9 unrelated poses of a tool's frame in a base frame.
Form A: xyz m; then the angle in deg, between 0 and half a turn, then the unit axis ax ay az.
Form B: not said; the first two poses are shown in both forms.
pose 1, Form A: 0.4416 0.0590 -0.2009 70.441 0.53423 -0.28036 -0.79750
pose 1, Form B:
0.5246 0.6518 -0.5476
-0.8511 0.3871 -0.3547
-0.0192 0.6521 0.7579
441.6 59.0 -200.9

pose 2, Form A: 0.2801 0.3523 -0.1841 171.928 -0.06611 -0.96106 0.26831
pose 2, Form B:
-0.9814 0.0888 -0.1703
0.1641 0.8480 -0.5039
0.0996 -0.5225 -0.8468
280.1 352.3 -184.1

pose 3, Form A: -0.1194 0.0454 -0.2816 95.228 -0.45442 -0.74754 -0.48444
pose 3, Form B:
0.1342 0.8531 -0.5042
-0.1118 0.5186 0.8477
0.9846 -0.0574 0.1649
-119.4 45.4 -281.6

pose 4, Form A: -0.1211 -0.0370 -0.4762 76.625 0.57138 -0.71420 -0.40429
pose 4, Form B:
0.4823 0.0796 -0.8724
-0.7070 0.6234 -0.3339
0.5173 0.7778 0.3570
-121.1 -37.0 -476.2

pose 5, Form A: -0.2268 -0.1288 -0.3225 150.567 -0.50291 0.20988 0.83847
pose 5, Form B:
-0.3977 -0.6095 -0.6858
0.2146 -0.7885 0.5764
-0.8921 0.0821 0.4444
-226.8 -128.8 -322.5

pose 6, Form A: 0.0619 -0.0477 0.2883 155.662 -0.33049 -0.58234 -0.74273
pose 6, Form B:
-0.7024 0.6739 0.2291
0.0617 -0.2630 0.9628
0.7091 0.6904 0.1431
61.9 -47.7 288.3

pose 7, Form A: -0.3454 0.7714 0.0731 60.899 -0.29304 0.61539 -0.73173
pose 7, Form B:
0.5305 0.5467 0.6478
-0.7320 0.6809 0.0248
-0.4276 -0.4873 0.7614
-345.4 771.4 73.1

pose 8, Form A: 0.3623 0.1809 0.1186 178.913 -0.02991 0.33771 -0.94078
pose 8, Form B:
-0.9980 -0.0024 0.0627
-0.0380 -0.7717 -0.6348
0.0499 -0.6359 0.7701
362.3 180.9 118.6

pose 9, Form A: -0.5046 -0.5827 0.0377 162.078 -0.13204 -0.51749 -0.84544
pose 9, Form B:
-0.9175 0.3935 0.0586
-0.1268 -0.4289 0.8944
0.3771 0.8132 0.4434
-504.6 -582.7 37.7

